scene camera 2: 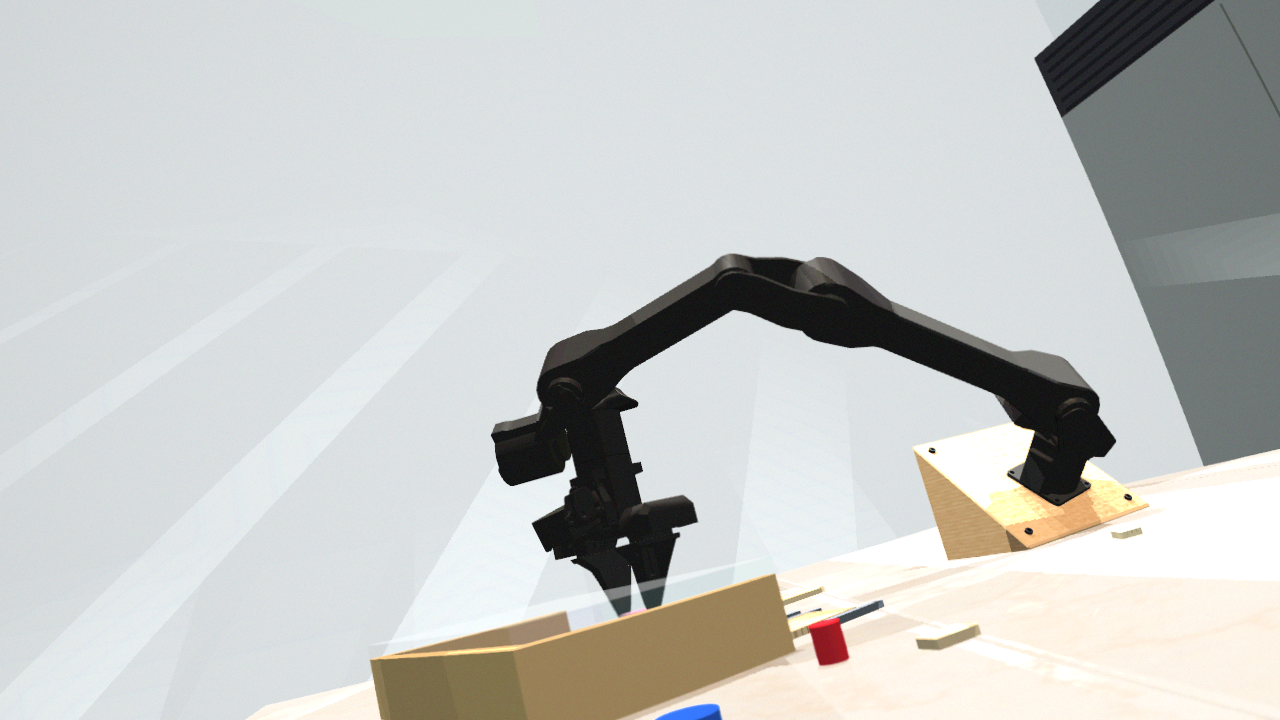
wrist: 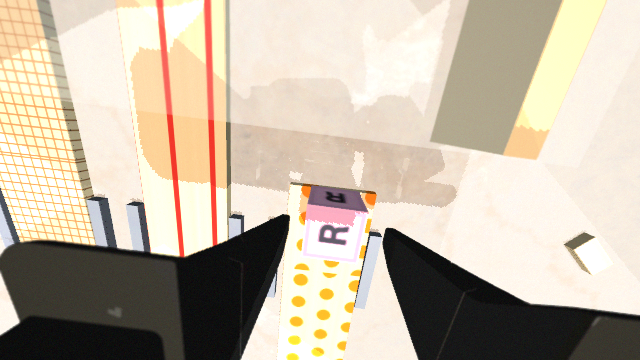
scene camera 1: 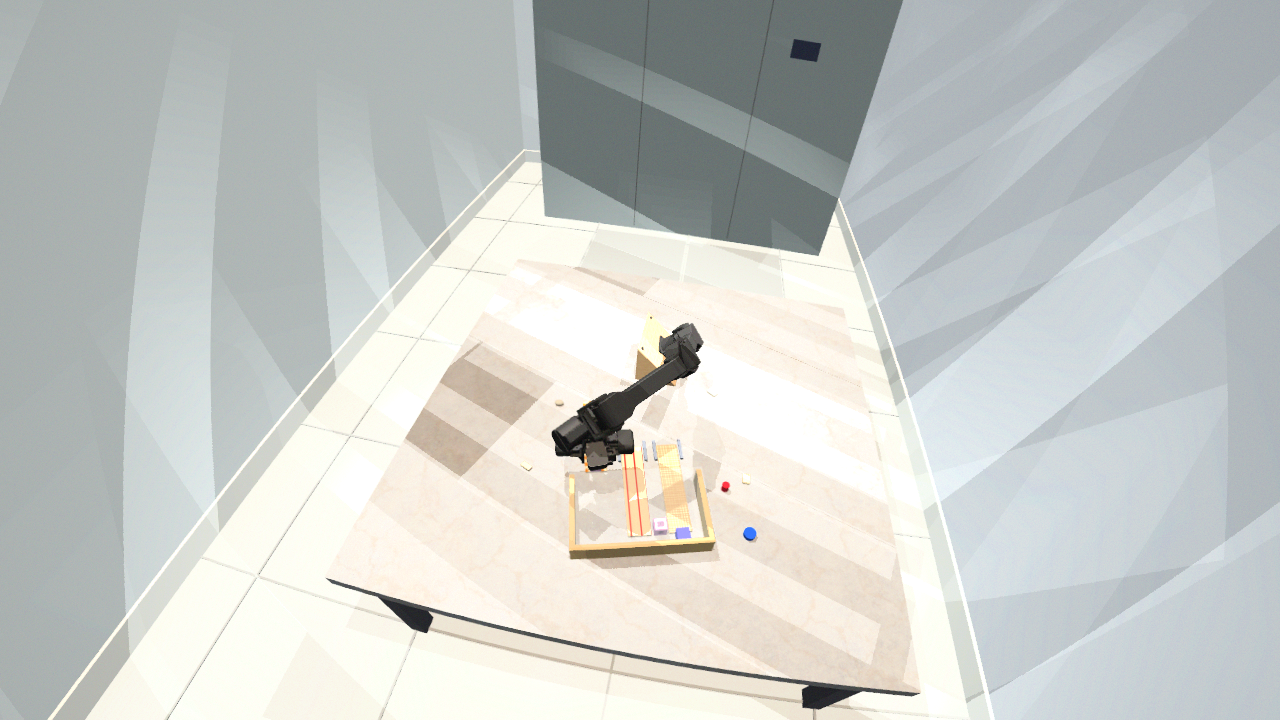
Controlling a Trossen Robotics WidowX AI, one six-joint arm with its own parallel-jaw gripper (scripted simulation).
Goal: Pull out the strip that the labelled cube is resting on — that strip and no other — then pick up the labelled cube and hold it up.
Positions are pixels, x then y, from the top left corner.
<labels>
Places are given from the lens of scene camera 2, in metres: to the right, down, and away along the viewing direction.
red cylinder (scene camera 2: 830,648): 0.11, 0.16, 0.42
wooden tray (scene camera 2: 647,643): 0.00, 0.17, 0.44
</labels>
